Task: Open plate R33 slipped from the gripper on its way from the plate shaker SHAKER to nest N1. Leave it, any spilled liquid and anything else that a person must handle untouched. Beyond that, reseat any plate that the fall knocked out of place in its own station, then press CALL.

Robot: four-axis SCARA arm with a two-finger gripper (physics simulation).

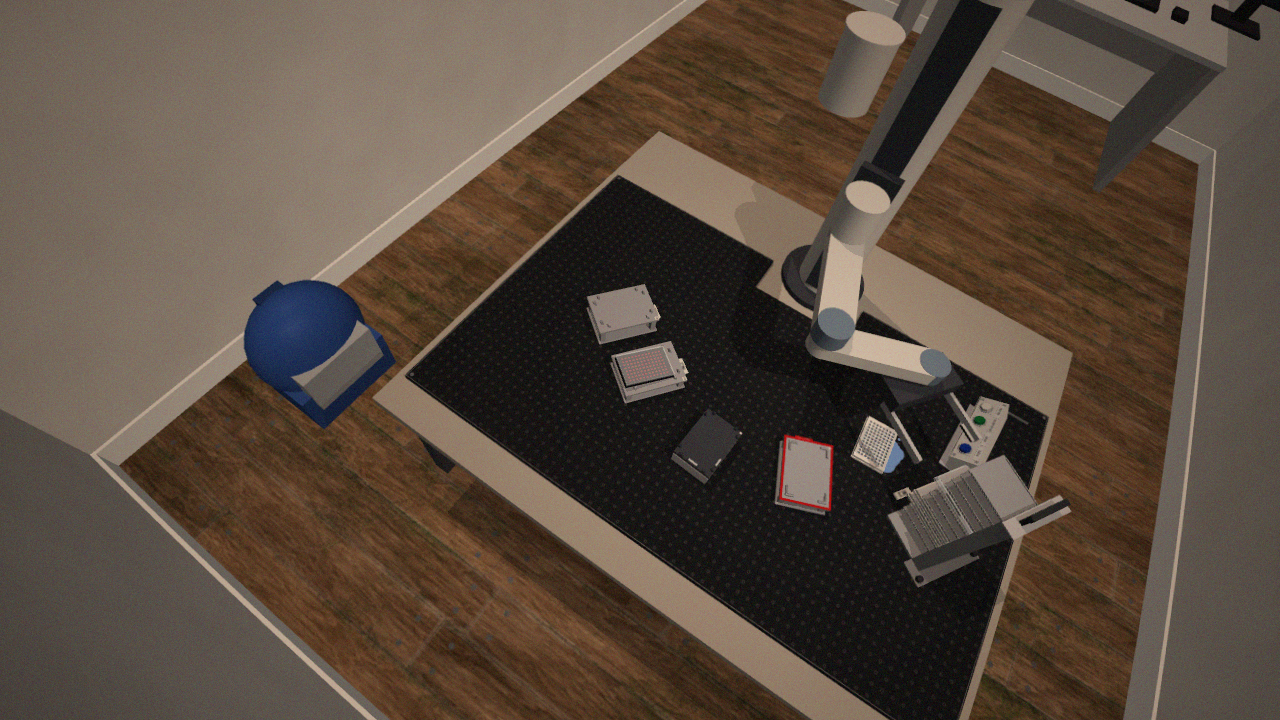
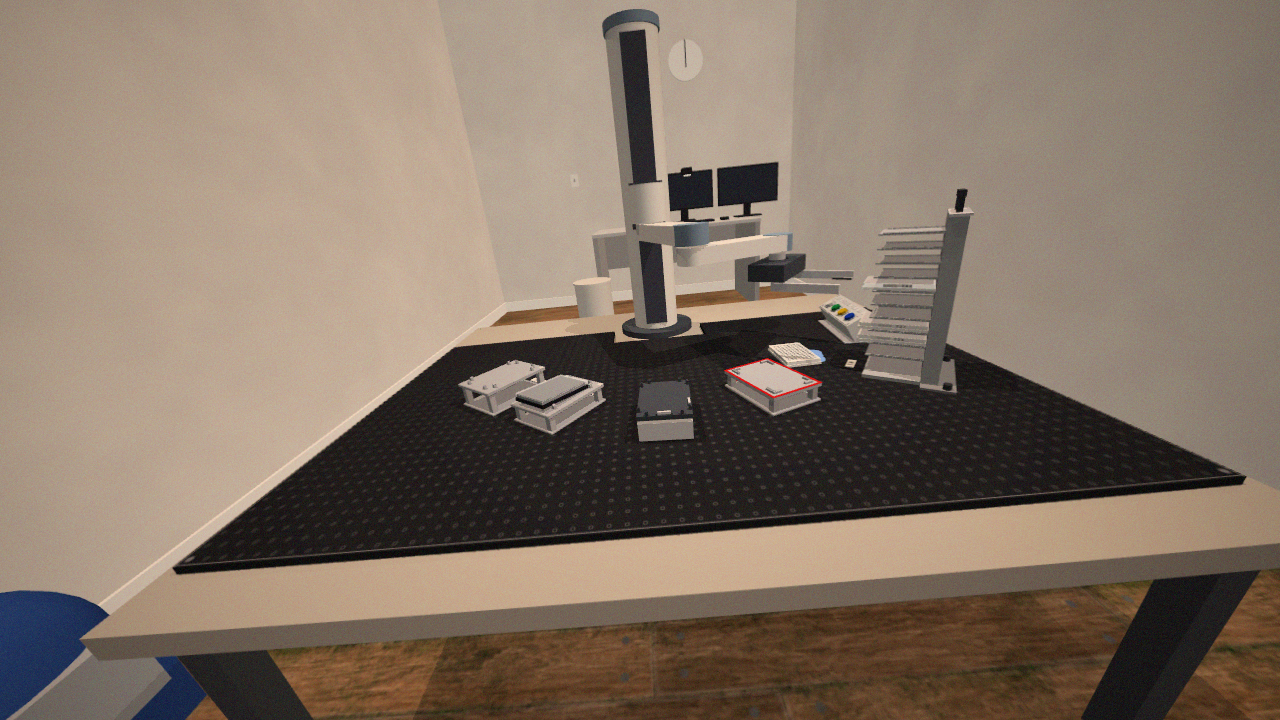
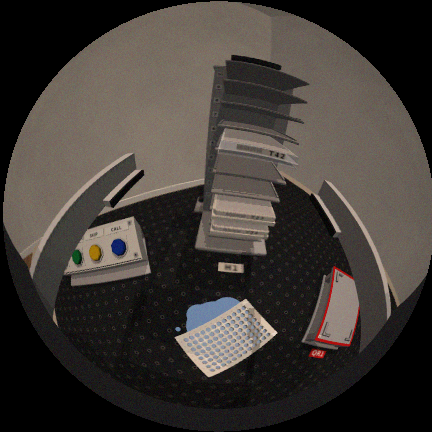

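Pixels of known places: gripper, fingertip midpoint: (image 1: 949,450) (image 2: 847,281) (image 3: 230,168); arm's base, origin of the base link: (image 2: 656,327).
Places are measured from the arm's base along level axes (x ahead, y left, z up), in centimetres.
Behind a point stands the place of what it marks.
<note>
My gripper (image 1: 947,449) {x 45.4, y 43.8, z 20.4 cm} (image 2: 845,282) {x 45.4, y 43.8, z 20.4 cm} (image 3: 230,168) {x 45.4, y 43.8, z 20.4 cm} is open and empty, high above the mat between the fallen plate and the button box. Plate R33 (image 1: 875,443) {x 41.8, y 33.4, z 2.4 cm} (image 2: 792,354) {x 43.4, y 32.6, z 2.6 cm} (image 3: 225,340) {x 41.4, y 33.6, z 2.0 cm}, white and open, lies on the mat beside a blue puddle (image 1: 893,459) {x 42.4, y 39.2, z 1.4 cm} (image 2: 817,356) (image 3: 215,309) {x 43.1, y 38.9, z 1.4 cm}. Plate T42 (image 2: 899,283) {x 56.6, y 48.9, z 21.5 cm} (image 3: 257,148) {x 49.9, y 45.7, z 21.4 cm} lies on a middle shelf of the rack and juts out a little. A plate (image 1: 646,367) {x 61.3, y -24.1, z 7.6 cm} (image 2: 553,391) {x 63.4, y -23.9, z 7.7 cm} with a dark skirt lies on a pale nest; its exact seating cannot be told. The blue CALL button (image 1: 964,448) {x 33.3, y 51.5, z 8.2 cm} (image 2: 849,316) {x 33.5, y 51.5, z 8.1 cm} (image 3: 118,247) {x 33.0, y 51.4, z 8.1 cm} is uncovered.
The shelf rack (image 1: 947,548) {x 63.7, y 52.3, z 15.8 cm} (image 2: 946,295) {x 64.3, y 53.1, z 20.3 cm} (image 3: 207,237) {x 49.0, y 52.0, z 2.1 cm} stands behind an H1 label (image 3: 230,268) {x 49.3, y 44.2, z 1.5 cm}. A red-edged station (image 1: 807,472) {x 60.7, y 21.6, z 5.3 cm} (image 2: 771,377) {x 61.3, y 21.5, z 5.3 cm} (image 3: 340,310) {x 58.8, y 22.3, z 5.3 cm}, labelled QR1, stands near R33. A dark-topped block (image 1: 707,443) {x 69.2, y -1.5, z 6.8 cm} (image 2: 665,398) {x 69.3, y -1.3, z 6.8 cm} and another pale nest (image 1: 622,308) {x 49.8, y -39.1, z 6.9 cm} (image 2: 503,379) {x 52.3, y -38.1, z 6.9 cm} stand farther left.
</note>
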